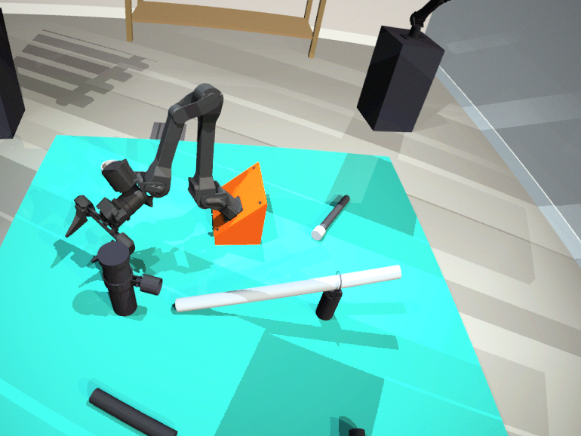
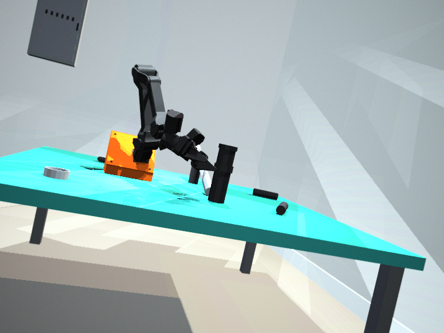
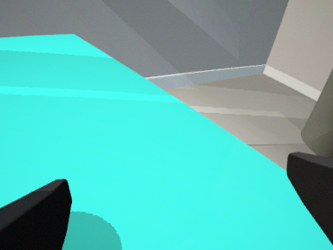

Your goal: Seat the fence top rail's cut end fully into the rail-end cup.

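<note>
Now: the dark rail-end cup 160 mm to the left of my gripper tip and 110 mm ahead of it. The rest, counted from my gripper tip: short dark post 600 mm to the left, 170 mm ahead, 20 mm below; dark pipe 370 mm ahead, 110 mm to the left, 110 mm below.
</note>
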